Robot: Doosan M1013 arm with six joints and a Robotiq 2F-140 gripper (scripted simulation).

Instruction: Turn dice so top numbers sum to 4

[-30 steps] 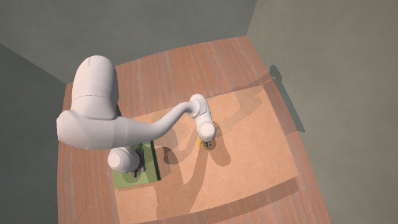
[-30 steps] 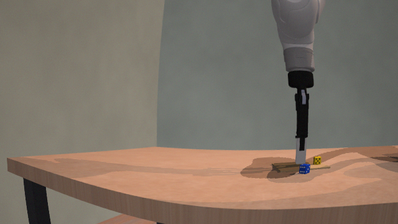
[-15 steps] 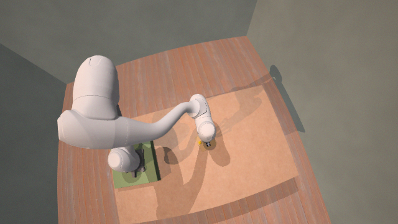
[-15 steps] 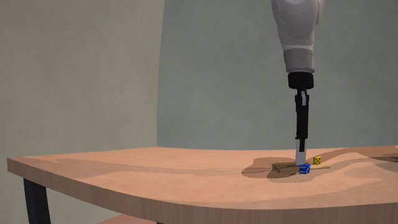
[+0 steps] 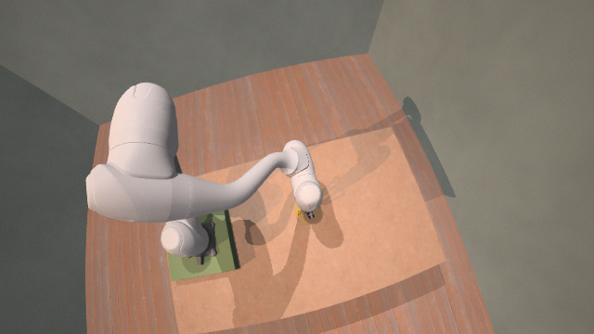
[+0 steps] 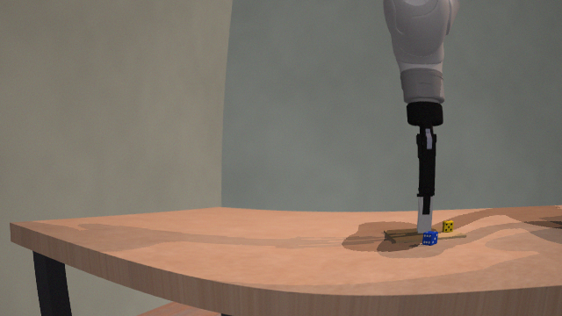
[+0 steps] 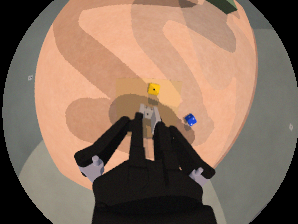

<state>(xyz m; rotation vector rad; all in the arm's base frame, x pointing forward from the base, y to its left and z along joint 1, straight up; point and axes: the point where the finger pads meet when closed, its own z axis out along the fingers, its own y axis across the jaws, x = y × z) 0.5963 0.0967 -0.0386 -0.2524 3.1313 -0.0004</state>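
The white die is 2 cm below my hand. Round my hand: yellow die 5 cm behind, 1 cm to the right, 3 cm below; tan mat 4 cm below; blue die 2 cm behind, 10 cm to the left, 3 cm below.
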